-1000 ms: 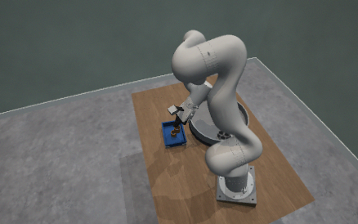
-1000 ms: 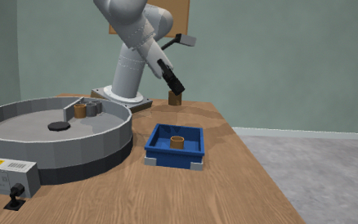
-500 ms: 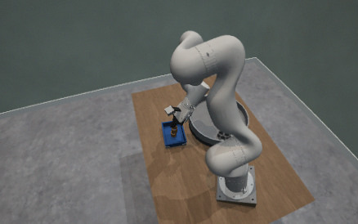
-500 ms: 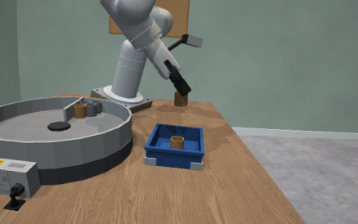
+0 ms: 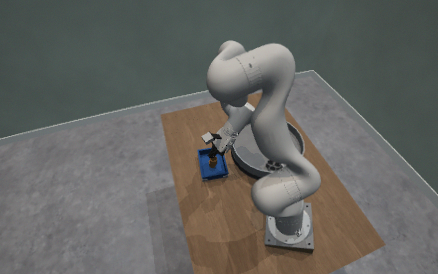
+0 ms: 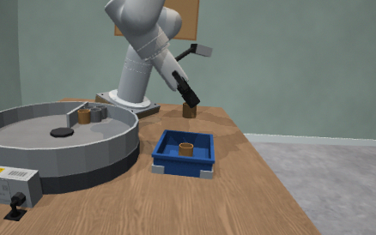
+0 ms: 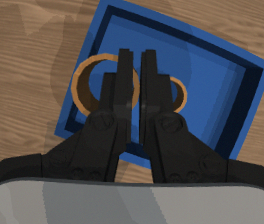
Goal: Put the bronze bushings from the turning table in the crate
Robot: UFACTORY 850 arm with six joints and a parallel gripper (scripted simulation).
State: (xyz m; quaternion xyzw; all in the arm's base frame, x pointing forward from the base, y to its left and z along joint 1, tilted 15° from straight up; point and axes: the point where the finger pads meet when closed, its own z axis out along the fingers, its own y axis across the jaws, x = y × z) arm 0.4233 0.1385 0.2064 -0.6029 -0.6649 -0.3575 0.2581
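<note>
Now: hand 14 cm above the blue crate, 3 cm short of it and 1 cm to the left of it. Also, from my hand: turning table: 35 cm to the right, 11 cm below, 2 cm behind.
</note>
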